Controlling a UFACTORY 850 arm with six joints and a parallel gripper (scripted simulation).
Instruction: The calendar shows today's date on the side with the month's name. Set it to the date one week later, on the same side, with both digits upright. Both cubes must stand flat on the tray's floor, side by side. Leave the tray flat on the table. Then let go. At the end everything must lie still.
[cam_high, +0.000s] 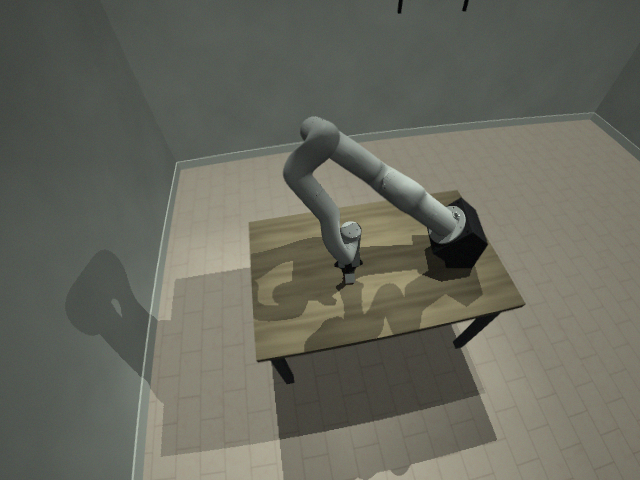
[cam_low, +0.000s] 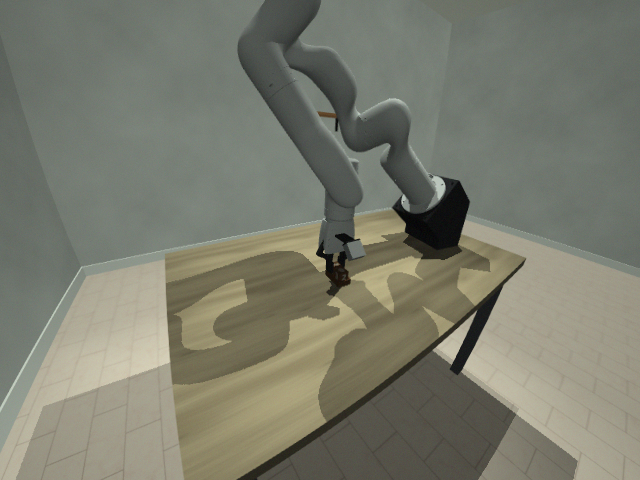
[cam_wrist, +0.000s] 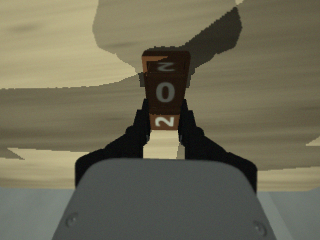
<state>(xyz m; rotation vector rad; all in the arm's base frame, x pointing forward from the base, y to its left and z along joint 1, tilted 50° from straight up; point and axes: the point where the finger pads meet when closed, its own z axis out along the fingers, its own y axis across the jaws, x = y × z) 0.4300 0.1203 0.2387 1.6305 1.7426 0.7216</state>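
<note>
My hand is 2 cm to the right of the brown tray and 3 cm above it. The rest, counted from my hand: brown digit cube: 3 cm to the left, 2 cm below.
</note>
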